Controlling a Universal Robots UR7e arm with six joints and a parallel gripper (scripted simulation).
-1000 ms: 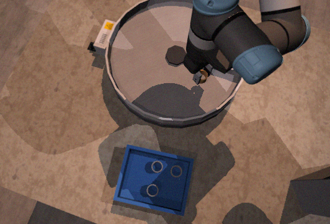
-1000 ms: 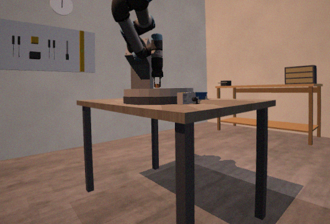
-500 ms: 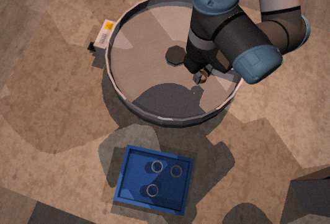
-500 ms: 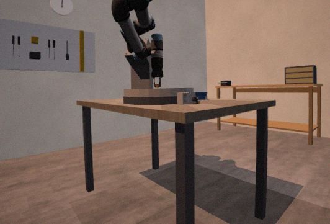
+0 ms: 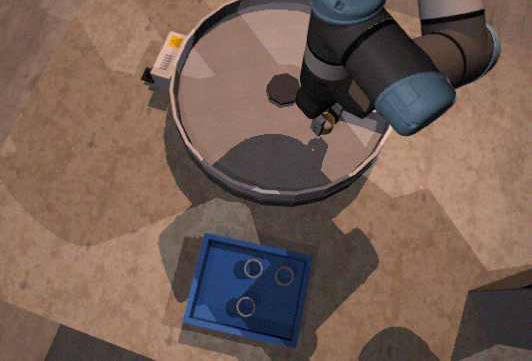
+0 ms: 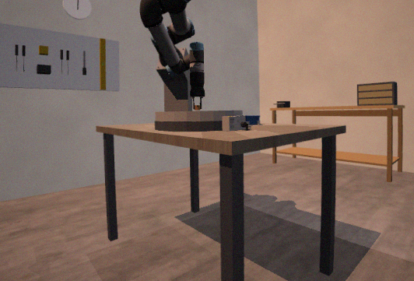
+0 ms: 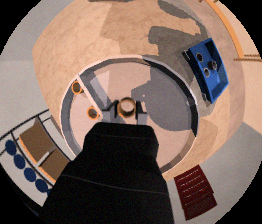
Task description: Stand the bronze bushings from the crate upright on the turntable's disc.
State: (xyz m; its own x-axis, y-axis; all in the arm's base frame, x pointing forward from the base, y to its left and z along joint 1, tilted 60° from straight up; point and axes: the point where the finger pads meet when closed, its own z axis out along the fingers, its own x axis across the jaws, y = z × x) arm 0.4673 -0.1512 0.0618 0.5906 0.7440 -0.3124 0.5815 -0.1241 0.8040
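Now: the turntable disc 8 cm to the right of my hand, 8 cm ahead of it and 6 cm below it. From my hand the other things lie so: blue crate (29 cm to the left, 10 cm ahead, 9 cm below).
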